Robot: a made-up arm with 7 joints. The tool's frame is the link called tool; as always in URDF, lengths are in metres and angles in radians. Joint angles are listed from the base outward. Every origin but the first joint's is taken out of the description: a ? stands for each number. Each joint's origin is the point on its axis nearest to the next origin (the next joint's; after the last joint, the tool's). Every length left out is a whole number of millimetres.
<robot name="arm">
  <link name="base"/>
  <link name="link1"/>
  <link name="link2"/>
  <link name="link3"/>
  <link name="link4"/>
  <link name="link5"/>
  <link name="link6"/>
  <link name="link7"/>
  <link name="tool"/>
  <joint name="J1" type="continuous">
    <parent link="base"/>
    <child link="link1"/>
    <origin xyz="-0.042 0.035 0.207" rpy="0 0 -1.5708"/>
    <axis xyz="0 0 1"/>
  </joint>
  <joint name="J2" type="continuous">
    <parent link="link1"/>
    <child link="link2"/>
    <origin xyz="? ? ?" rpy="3.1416 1.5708 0"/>
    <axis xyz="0 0 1"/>
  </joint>
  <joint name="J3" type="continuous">
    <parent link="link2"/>
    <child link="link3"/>
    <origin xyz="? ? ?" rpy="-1.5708 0 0"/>
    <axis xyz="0 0 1"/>
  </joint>
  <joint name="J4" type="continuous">
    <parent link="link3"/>
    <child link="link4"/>
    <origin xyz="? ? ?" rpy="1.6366 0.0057 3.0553"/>
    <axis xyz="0 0 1"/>
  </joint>
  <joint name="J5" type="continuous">
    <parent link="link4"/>
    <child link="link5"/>
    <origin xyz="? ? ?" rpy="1.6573 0 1.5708"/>
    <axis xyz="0 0 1"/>
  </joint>
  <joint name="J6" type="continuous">
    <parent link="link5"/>
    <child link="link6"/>
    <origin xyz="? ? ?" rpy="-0.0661 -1.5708 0"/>
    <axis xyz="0 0 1"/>
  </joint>
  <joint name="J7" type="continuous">
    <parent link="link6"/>
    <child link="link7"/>
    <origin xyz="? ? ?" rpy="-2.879 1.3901 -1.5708"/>
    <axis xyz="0 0 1"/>
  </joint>
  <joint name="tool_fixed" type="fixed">
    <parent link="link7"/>
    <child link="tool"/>
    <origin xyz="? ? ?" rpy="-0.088 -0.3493 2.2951"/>
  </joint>
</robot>
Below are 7 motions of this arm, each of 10 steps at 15 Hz.
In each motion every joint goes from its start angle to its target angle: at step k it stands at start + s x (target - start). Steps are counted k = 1, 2, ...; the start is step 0. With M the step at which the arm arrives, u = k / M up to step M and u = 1 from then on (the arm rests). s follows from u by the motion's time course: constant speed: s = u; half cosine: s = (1 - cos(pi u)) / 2; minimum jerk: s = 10 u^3 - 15 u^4 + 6 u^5.
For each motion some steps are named. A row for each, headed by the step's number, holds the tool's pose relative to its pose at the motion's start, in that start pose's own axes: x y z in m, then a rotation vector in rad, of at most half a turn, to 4 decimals.
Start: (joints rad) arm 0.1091 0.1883 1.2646 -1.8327 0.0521 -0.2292 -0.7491
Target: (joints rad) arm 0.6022 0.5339 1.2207 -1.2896 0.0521 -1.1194 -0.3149
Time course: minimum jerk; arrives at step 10
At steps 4, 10:
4: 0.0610 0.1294 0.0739 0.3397 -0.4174 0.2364
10: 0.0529 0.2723 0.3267 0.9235 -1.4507 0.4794

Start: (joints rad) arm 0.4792 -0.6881 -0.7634 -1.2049 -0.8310 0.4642 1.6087
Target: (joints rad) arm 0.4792 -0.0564 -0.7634 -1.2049 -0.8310 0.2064 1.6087
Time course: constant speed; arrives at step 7
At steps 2, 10:
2: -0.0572 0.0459 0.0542 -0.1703 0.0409 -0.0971
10: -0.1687 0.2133 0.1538 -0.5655 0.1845 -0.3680

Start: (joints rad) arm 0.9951 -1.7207 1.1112 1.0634 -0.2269 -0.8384 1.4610
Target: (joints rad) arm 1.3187 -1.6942 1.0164 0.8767 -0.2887 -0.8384 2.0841
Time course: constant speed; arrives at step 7
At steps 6, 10:
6: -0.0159 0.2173 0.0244 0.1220 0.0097 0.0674
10: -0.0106 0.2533 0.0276 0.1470 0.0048 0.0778

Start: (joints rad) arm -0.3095 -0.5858 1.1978 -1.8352 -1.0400 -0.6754 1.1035
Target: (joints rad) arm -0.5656 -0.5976 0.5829 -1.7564 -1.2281 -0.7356 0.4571
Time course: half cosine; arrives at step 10
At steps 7, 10:
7: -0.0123 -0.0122 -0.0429 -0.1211 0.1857 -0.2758
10: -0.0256 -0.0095 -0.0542 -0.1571 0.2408 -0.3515

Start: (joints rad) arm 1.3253 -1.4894 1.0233 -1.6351 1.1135 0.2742 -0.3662
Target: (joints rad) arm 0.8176 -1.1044 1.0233 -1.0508 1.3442 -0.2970 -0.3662
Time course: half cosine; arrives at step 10
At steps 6, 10:
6: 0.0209 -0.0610 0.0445 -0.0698 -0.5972 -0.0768
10: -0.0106 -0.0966 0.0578 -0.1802 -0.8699 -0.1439

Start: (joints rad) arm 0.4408 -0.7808 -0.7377 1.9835 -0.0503 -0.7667 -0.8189
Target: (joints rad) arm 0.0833 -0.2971 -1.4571 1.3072 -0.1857 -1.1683 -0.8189
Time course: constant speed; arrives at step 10
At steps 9, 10:
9: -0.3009 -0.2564 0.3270 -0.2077 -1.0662 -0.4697
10: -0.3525 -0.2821 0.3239 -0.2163 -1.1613 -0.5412

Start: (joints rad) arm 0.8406 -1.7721 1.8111 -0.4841 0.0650 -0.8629 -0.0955
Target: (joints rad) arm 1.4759 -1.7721 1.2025 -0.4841 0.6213 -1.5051 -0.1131
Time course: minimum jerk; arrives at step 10
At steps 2, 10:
2: -0.0109 0.0193 -0.0197 0.0168 0.0395 0.0563
10: -0.3298 0.3172 -0.0655 0.8062 0.4283 0.7265

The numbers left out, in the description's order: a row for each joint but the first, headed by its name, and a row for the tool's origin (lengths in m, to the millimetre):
J2: -0.07 -0.1 0
J3: 0.028 0.155 0
J4: 0.207 0.152 0
J5: -0.207 0.296 0
J6: -0.005 0 0
J7: -0.045 0.026 0
tool: -0.05 0.122 0

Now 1 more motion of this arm.
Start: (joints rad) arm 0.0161 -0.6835 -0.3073 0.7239 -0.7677 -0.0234 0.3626
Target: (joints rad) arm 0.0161 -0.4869 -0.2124 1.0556 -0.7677 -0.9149 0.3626
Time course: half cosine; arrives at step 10
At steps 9, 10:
9: 0.0377 0.1213 0.1096 -0.4990 -0.5374 0.4318
10: 0.0374 0.1251 0.1118 -0.5112 -0.5517 0.4416

